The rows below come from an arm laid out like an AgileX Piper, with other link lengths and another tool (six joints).
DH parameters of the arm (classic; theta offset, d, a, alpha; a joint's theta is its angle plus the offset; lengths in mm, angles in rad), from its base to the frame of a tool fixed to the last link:
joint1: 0 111.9 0 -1.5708
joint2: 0.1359 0 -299.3 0
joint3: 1.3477 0 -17.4 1.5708
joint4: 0 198.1 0 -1.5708
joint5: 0 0 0 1.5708
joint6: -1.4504 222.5 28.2 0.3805
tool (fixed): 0 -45.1 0 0
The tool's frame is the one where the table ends.
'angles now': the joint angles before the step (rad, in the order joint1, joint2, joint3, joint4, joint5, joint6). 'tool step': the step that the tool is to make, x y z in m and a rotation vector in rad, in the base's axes. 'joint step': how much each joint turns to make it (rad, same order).
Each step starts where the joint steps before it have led.
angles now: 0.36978, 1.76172, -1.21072, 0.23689, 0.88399, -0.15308
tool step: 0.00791, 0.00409, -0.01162, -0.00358, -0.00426, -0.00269
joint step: 0.00659, 0.04084, 0.00001, 0.00001, -0.04475, -0.00002
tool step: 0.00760, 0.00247, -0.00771, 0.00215, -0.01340, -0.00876
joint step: 0.00087, 0.02798, -0.00082, 0.00221, -0.04158, 0.00002
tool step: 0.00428, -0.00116, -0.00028, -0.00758, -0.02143, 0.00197
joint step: 0.00000, 0.00237, -0.00001, -0.01513, -0.02033, 0.00178
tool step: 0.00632, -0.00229, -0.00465, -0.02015, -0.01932, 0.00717
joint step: 0.00002, 0.01669, 0.00003, -0.02727, -0.02816, 0.00198
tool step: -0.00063, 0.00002, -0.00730, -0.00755, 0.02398, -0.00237
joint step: -0.00003, 0.02185, 0.00001, 0.00104, 0.00295, 0.00238
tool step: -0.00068, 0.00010, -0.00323, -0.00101, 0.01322, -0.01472
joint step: 0.00002, 0.00966, -0.00017, -0.00001, 0.00111, 0.01555
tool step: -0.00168, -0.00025, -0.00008, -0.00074, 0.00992, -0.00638
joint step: -0.00001, 0.00000, -0.00085, 0.00001, 0.00941, 0.00822
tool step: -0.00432, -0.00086, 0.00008, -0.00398, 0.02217, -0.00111
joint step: 0.00000, -0.00176, -0.00004, 0.00106, 0.02370, 0.00459
